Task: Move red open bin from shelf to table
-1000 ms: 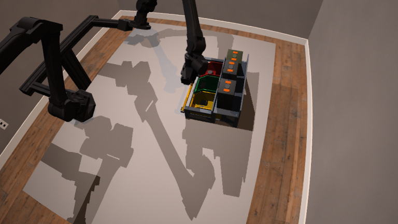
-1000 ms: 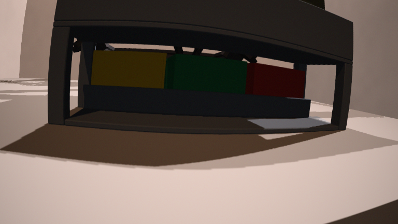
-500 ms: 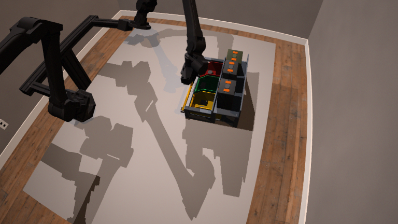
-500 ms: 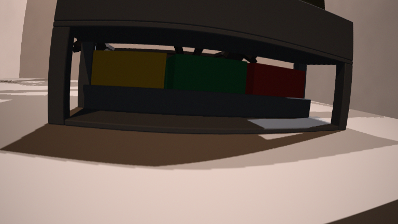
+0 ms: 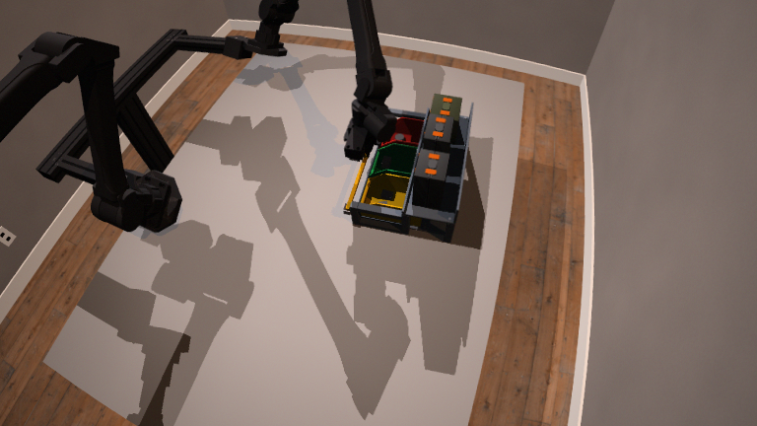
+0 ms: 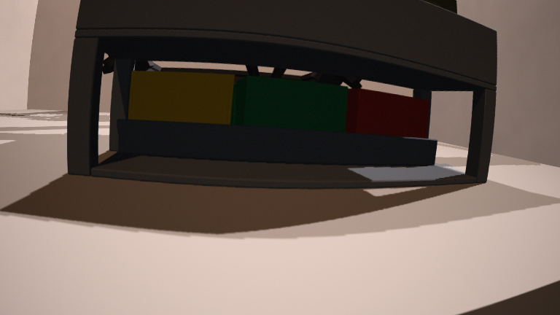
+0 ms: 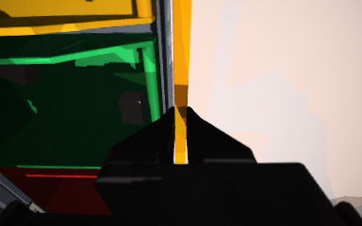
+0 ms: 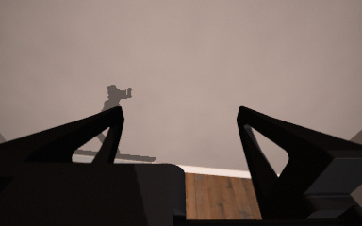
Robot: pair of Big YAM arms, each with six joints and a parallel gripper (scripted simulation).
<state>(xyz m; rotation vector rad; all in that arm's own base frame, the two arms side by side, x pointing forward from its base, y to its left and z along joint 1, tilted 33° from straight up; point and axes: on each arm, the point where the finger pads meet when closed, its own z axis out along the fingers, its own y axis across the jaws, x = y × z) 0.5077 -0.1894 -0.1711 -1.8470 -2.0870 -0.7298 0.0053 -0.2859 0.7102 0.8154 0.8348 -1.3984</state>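
The green bin is 110 mm ahead of my left hand and 20 mm below it. Round my left hand: red open bin (100 mm ahead, 110 mm to the left, 20 mm below); grey shelf (130 mm ahead).
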